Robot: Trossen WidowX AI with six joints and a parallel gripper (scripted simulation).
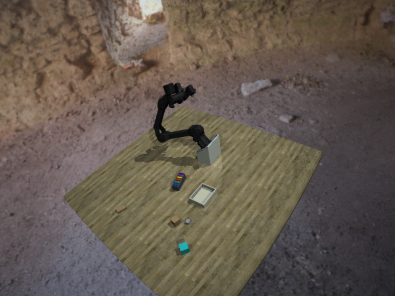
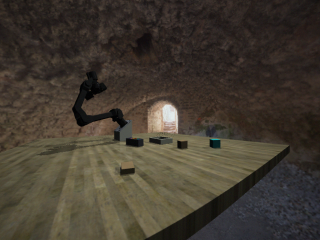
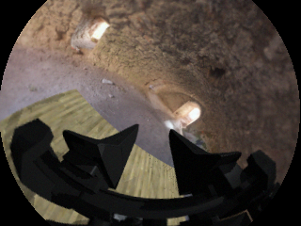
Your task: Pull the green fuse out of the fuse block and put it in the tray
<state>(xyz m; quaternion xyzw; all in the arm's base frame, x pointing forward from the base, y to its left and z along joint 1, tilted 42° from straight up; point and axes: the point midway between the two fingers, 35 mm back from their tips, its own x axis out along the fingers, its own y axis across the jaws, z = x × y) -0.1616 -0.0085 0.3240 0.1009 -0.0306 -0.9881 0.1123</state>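
Now: gripper tip 45 cm short of the green fuse, 24 cm to the right of it and 35 cm above it. Also, from my gripper tip: flat block 80 cm ahead, 10 cm to the left, 37 cm below; then grey tray 41 cm ahead, 42 cm to the left, 38 cm below; then brown cube 63 cm ahead, 43 cm to the left, 36 cm below.
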